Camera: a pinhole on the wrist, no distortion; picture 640 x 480 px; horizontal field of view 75.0 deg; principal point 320.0 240.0 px. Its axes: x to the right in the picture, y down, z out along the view. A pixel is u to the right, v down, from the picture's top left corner.
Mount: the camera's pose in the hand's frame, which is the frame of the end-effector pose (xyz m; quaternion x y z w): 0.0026 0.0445 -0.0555 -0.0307 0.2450 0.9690 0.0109
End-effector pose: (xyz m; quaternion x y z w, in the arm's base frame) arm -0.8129 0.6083 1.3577 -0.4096 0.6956 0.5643 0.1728
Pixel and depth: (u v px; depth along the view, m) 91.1 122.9 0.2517
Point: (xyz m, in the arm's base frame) -1.0949 0.6966 1.3691
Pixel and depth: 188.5 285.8 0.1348
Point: -0.9244 0.6643 1.3709
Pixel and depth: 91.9 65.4 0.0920
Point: -0.9381 0.6027 1.3984
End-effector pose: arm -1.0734 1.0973 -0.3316 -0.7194 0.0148 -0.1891 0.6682
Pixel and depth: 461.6 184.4 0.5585
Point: -1.0720 1.4860 -0.7637
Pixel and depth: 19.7 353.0 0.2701
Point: -0.8152 1.2556 -0.3983
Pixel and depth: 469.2 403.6 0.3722
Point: -1.0993 1.4472 -0.4734
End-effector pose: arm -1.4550 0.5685 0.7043 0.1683 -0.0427 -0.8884 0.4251
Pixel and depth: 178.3 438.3 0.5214
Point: -1.6617 0.3769 1.1823
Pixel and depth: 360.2 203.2 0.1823
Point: -1.3653 0.4884 0.8325
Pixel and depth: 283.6 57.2 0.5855
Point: -1.1810 0.1735 1.1359
